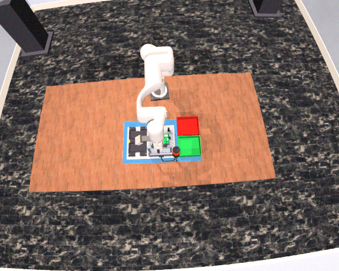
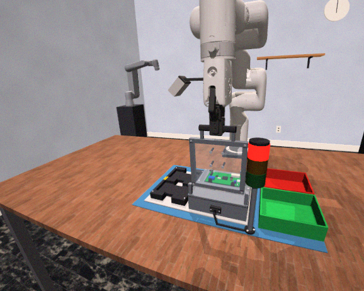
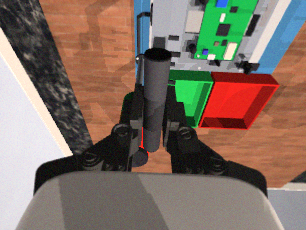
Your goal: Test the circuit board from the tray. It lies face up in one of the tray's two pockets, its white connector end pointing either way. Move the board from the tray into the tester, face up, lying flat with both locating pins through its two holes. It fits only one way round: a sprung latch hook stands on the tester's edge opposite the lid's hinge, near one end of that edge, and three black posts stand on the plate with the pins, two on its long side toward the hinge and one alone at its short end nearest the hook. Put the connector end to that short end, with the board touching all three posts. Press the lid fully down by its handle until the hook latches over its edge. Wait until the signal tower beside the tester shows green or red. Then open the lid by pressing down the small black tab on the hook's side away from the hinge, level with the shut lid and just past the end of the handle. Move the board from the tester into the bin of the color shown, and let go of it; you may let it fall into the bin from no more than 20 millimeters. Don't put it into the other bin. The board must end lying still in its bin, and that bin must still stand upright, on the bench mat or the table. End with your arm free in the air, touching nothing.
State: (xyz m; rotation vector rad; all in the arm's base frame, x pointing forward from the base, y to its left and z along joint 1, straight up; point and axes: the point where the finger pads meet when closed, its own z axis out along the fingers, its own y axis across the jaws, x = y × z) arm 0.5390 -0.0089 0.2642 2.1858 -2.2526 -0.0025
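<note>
The green circuit board is 110 mm behind my hand and 200 mm below it. Round my hand: small black tab: 170 mm behind, 60 mm to the left, 190 mm below; then clear lid: 10 mm behind, 90 mm below; then tester plate: 110 mm behind, 10 mm to the left, 210 mm below.
</note>
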